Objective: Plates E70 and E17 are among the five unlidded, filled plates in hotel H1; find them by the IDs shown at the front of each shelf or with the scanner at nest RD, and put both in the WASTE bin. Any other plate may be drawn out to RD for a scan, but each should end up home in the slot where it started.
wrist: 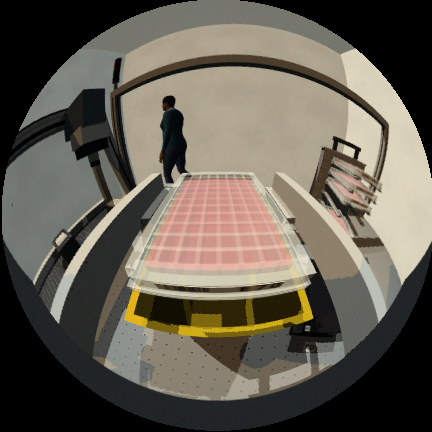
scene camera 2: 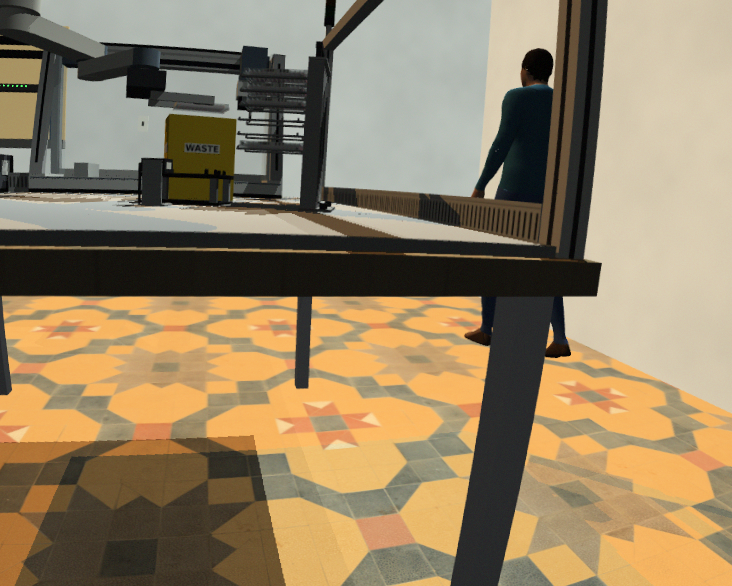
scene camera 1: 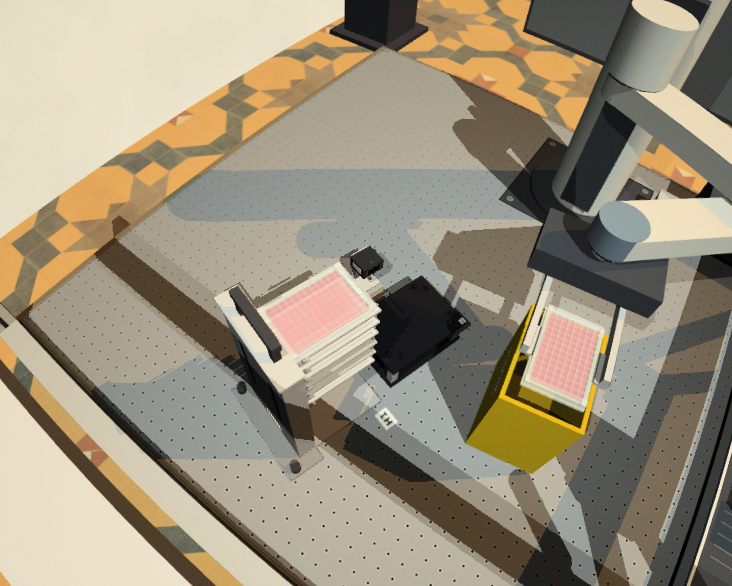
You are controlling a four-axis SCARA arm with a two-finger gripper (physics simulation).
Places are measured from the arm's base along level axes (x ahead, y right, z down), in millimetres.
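Where they show: gripper, fingertip midpoint: [wrist: 217, 180] [scene camera 2: 210, 103] [scene camera 1: 563, 366]; arm's base, origin of the base link: [scene camera 1: 579, 198].
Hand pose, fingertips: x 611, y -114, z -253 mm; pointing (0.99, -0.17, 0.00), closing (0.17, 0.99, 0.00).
Note:
Things, the pixels of their top centre, and the offset from my fingertips.
- yellow WASTE bin, middle of its top: [wrist: 217, 233] [scene camera 1: 557, 365] [scene camera 2: 200, 119] dz +40, dx -23, dy +4 mm
- black nest RD, middle of its top: [scene camera 1: 409, 318] [scene camera 2: 188, 168] [wrist: 334, 291] dz +170, dx -36, dy +236 mm
- small black scanner, middle of its top: [scene camera 1: 366, 257] [scene camera 2: 157, 158] dz +156, dx -86, dy +363 mm
My gripper [scene camera 1: 564, 366] [wrist: 217, 180] is shut on a pink-filled, unlidded plate [scene camera 1: 561, 354] [wrist: 220, 235], held level above the yellow WASTE bin [scene camera 1: 525, 430] [scene camera 2: 201, 177] [wrist: 215, 331]. In scene camera 2 the plate [scene camera 2: 213, 108] shows slightly above the bin's top. Its ID cannot be read. Hotel H1 [scene camera 1: 289, 375] [scene camera 2: 313, 134] [wrist: 324, 167] holds several plates; its top plate [scene camera 1: 323, 308] is pink-filled. The shelf IDs are not readable. The black nest RD [scene camera 1: 421, 329] [wrist: 317, 322] stands between hotel and bin, with no plate on it.
A small black scanner [scene camera 1: 367, 261] stands beside the nest and hotel. The arm's column [scene camera 1: 601, 152] rises behind the bin. A dark post [scene camera 1: 381, 24] stands beyond the table corner. A person [scene camera 2: 525, 140] [wrist: 172, 132] is beyond the table's edge.

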